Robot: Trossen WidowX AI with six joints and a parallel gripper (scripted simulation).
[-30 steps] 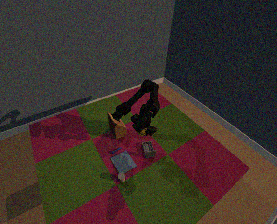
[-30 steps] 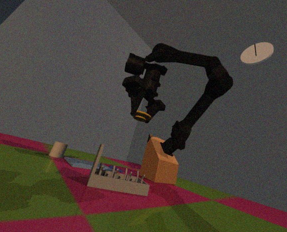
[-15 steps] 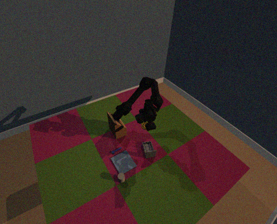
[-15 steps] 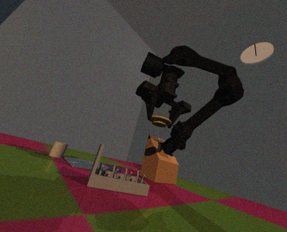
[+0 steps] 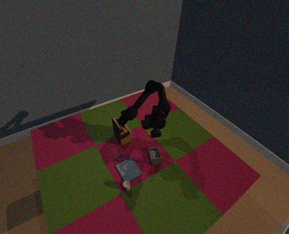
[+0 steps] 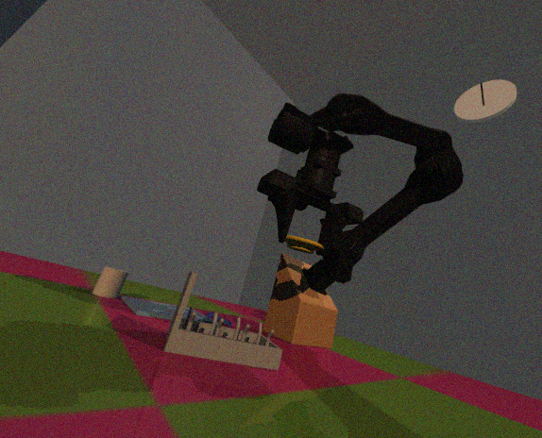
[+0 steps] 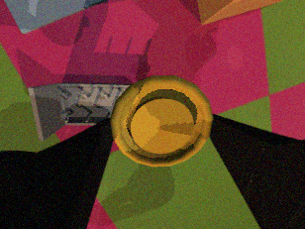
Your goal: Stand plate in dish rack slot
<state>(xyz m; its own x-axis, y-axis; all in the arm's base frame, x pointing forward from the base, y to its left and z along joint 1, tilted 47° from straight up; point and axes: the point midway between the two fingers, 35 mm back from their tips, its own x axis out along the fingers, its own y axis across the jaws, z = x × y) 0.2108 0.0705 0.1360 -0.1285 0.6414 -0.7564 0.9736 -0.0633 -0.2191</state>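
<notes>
Now: the dish rack 14 cm below my gripper tip and 9 cm ahead of it. From my gripper tip the other things lie so: blue spoon 23 cm to the right, 16 cm below, 1 cm behind; then yellow plate 1 cm above; then pale blue mat 21 cm to the right, 16 cm below, 10 cm ahead.
</notes>
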